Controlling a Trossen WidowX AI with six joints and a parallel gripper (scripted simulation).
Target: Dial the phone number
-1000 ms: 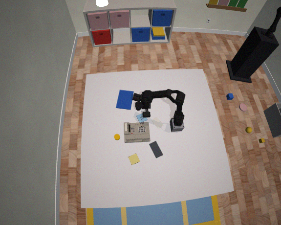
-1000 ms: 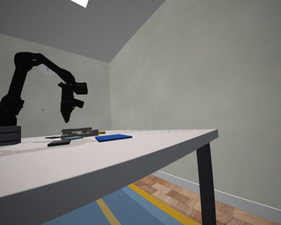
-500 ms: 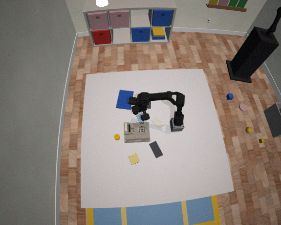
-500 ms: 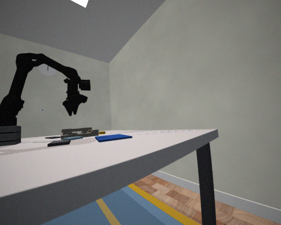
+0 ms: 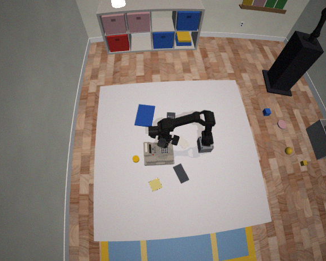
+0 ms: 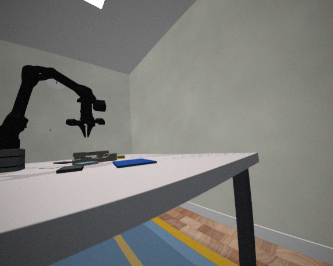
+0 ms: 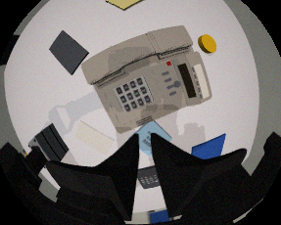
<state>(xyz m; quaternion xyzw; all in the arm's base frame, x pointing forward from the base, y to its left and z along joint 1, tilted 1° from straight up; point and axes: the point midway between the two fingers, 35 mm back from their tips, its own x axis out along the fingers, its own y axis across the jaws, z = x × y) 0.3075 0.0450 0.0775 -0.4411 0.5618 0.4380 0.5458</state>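
Now: the beige desk phone 15 cm below my hand, 5 cm to the left of it and 4 cm ahead of it. Also, from my hand: dark grey card: 19 cm to the left, 17 cm below, 14 cm behind; handset: 13 cm below, 10 cm to the left, 2 cm ahead; cream note: 17 cm below, 14 cm behind, 6 cm to the right.
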